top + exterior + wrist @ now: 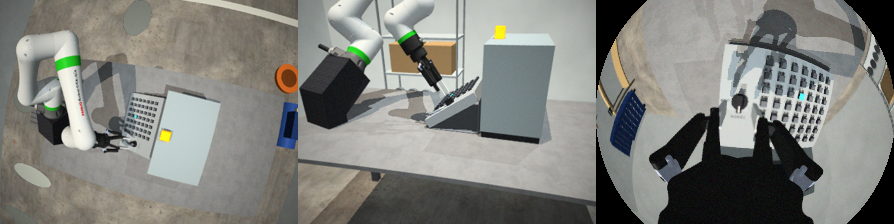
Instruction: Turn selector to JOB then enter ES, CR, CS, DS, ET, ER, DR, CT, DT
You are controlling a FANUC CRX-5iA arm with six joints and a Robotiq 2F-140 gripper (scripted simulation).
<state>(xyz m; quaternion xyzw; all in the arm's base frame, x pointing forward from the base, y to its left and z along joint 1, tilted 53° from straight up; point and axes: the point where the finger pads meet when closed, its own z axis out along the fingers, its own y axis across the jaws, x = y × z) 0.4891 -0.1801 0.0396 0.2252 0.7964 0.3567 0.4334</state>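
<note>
Now: the black selector knob 40 mm ahead of my hand and 50 mm below it. From my hand the other things lie so: sloped keypad panel 70 mm ahead, 110 mm to the left, 100 mm below.
</note>
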